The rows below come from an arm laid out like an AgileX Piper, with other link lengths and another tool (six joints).
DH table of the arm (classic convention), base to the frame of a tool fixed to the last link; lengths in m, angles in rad. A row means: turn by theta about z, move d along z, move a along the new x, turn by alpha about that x. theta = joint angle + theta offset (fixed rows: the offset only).
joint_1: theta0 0; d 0.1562; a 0; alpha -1.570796
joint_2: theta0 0.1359; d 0; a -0.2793; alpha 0
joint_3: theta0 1.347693; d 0; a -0.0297; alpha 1.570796
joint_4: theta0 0; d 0.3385; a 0; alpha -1.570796
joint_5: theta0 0; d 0; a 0; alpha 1.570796
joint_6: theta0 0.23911; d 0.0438; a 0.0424; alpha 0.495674
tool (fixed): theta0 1.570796; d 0.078; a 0; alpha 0
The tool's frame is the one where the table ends.
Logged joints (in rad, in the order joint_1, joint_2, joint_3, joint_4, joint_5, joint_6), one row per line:
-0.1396 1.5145 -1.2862 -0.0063 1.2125 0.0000
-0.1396 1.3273 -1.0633 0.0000 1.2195 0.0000
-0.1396 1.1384 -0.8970 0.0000 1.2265 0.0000
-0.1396 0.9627 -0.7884 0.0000 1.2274 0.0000
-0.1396 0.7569 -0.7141 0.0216 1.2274 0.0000
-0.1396 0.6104 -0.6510 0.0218 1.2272 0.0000
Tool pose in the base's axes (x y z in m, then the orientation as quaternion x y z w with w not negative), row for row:
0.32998 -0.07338 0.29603 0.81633 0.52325 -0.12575 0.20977
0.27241 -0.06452 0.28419 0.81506 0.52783 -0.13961 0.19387
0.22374 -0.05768 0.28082 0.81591 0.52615 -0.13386 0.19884
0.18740 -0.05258 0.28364 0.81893 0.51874 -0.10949 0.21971
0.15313 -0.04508 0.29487 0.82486 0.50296 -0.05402 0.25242
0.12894 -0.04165 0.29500 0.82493 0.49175 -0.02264 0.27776
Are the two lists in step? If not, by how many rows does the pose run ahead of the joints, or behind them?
They are in step.
